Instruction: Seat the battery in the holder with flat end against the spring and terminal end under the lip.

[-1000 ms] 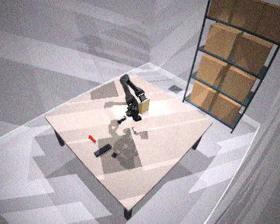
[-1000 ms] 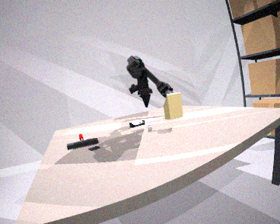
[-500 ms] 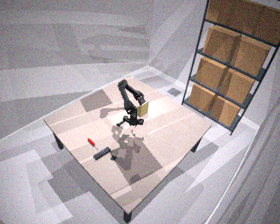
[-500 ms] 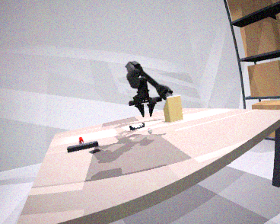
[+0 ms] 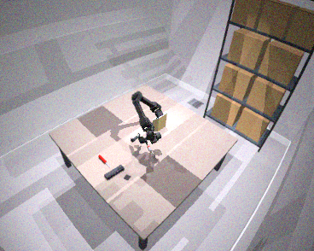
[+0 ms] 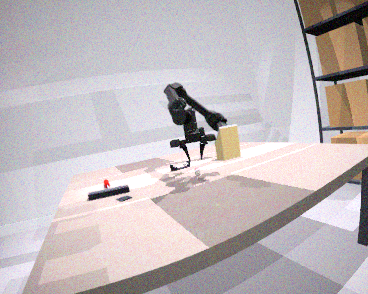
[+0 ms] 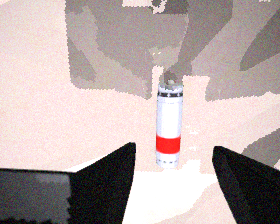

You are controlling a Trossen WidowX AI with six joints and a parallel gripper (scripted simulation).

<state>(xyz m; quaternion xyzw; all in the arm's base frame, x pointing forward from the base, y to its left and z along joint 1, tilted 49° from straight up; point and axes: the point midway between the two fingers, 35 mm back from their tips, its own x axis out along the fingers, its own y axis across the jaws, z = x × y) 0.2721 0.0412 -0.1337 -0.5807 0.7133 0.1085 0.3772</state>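
My gripper tip is now 40 mm above the battery. Round my gripper tip: dark remote control: 380 mm ahead, 20 mm to the right, 40 mm below; dark battery door: 330 mm ahead, 80 mm to the left, 50 mm below; red-handled screwdriver: 370 mm ahead, 140 mm to the right, 40 mm below.
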